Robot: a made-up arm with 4 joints. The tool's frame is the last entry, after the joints.
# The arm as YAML. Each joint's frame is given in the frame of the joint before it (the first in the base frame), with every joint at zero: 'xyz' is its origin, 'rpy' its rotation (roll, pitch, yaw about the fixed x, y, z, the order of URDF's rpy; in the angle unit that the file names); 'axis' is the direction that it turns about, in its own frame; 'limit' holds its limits. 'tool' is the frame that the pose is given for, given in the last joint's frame.
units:
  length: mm
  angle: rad
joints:
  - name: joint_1
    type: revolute
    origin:
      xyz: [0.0, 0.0, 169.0]
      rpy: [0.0, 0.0, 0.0]
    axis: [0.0, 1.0, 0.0]
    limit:
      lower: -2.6
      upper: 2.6
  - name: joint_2
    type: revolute
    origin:
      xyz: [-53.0, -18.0, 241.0]
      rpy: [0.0, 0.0, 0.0]
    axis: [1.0, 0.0, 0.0]
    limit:
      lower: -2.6
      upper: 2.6
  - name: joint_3
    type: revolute
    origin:
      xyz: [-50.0, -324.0, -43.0]
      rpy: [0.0, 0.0, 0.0]
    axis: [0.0, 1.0, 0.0]
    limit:
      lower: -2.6
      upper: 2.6
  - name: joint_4
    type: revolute
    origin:
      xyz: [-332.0, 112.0, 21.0]
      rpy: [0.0, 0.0, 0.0]
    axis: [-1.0, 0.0, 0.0]
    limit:
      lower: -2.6
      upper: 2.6
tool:
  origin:
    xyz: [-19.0, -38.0, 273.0]
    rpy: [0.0, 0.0, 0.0]
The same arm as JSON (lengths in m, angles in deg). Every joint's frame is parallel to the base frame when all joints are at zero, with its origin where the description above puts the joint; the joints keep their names.
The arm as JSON. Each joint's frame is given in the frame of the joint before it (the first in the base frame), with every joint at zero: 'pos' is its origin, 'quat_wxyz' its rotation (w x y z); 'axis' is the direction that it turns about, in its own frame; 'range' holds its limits. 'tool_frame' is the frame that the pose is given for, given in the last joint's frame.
{"length_unit": "m", "angle_unit": "deg", "joints": [
  {"joint": "joint_1", "pos": [0.0, 0.0, 0.169], "quat_wxyz": [1.0, 0.0, 0.0, 0.0], "axis": [0.0, 1.0, 0.0], "range": [-148.97, 148.97]},
  {"joint": "joint_2", "pos": [-0.053, -0.018, 0.241], "quat_wxyz": [1.0, 0.0, 0.0, 0.0], "axis": [1.0, 0.0, 0.0], "range": [-148.97, 148.97]},
  {"joint": "joint_3", "pos": [-0.05, -0.324, -0.043], "quat_wxyz": [1.0, 0.0, 0.0, 0.0], "axis": [0.0, 1.0, 0.0], "range": [-148.97, 148.97]},
  {"joint": "joint_4", "pos": [-0.332, 0.112, 0.021], "quat_wxyz": [1.0, 0.0, 0.0, 0.0], "axis": [-1.0, 0.0, 0.0], "range": [-148.97, 148.97]}
], "tool_frame": {"pos": [-0.019, -0.038, 0.273], "quat_wxyz": [1.0, 0.0, 0.0, 0.0]}}

